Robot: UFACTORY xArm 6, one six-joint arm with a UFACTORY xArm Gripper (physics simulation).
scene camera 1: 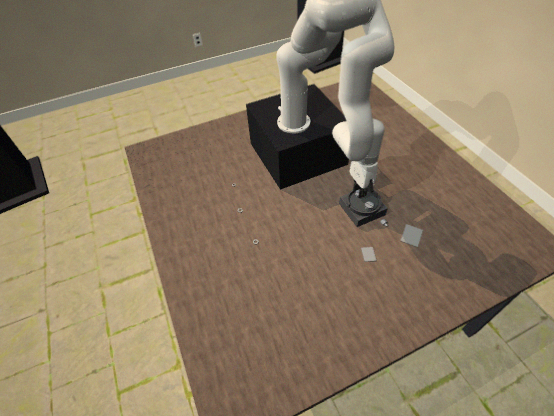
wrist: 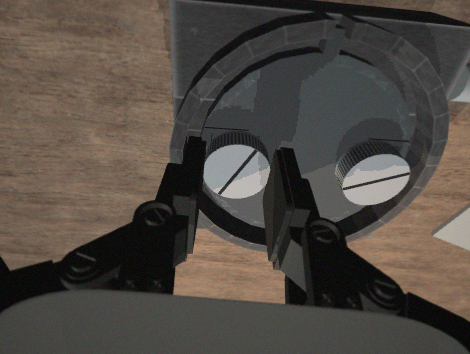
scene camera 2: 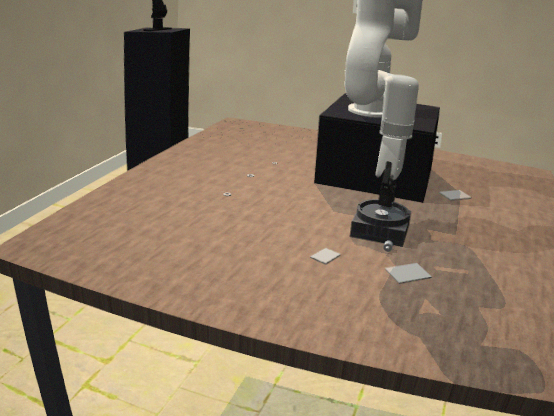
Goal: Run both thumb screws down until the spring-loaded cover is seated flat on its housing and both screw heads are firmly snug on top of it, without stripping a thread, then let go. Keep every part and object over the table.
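Places are measured from the arm's base along level axes (x left, y back, z up), in metres.
Pixels of known places: gripper, fingertip midpoint: (scene camera 1: 359, 193) (wrist: 236, 169) (scene camera 2: 386, 203); arm's base, link origin: (scene camera 1: 293, 122) (scene camera 2: 369, 111).
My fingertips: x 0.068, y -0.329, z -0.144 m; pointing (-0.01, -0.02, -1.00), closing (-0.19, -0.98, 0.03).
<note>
Ahead of a thing's pixels: the offset from my fingertips to its top centre.
The black housing @(dx -0.005, dy -0.032, dz -0.004 m) (scene camera 1: 370, 218) (scene camera 2: 377, 233) (wrist: 215, 25) stands on the table, with a raised round rim on top. The dark cover @(dx -0.005, dy -0.032, dz -0.010 m) (wrist: 345, 90) lies inside the rim; whether it is seated flat cannot be told. My gripper (scene camera 1: 362, 193) (scene camera 2: 386, 202) (wrist: 236, 169) points down over the housing and is shut on one thumb screw @(dx +0.000, dy +0.000, dz +0.003 m) (wrist: 236, 172), a finger on either side of its knurled head. Its slot runs diagonally. The other thumb screw @(dx -0.009, dy -0.063, dz +0.002 m) (scene camera 1: 369, 204) (scene camera 2: 381, 212) (wrist: 376, 180) stands free to the right in the wrist view. Both shafts are hidden under the heads.
A small silver knob-like part @(dx +0.013, dy -0.133, dz -0.040 m) (scene camera 1: 384, 222) (scene camera 2: 388, 245) is beside the housing. Flat grey plates @(dx +0.060, dy -0.222, dz -0.057 m) (scene camera 1: 412, 235) @(dx -0.118, dy -0.195, dz -0.057 m) (scene camera 1: 368, 254) (scene camera 2: 408, 273) (scene camera 2: 325, 256) @(dx +0.212, dy +0.278, dz -0.057 m) (scene camera 2: 455, 195) lie around it. Three small rings @(dx -0.345, dy +0.357, dz -0.058 m) (scene camera 1: 233, 185) @(dx -0.388, dy +0.225, dz -0.058 m) (scene camera 1: 240, 210) @(dx -0.412, dy +0.067, dz -0.058 m) (scene camera 1: 255, 242) lie farther off. The arm's black base block (scene camera 1: 312, 160) (scene camera 2: 370, 155) stands behind.
</note>
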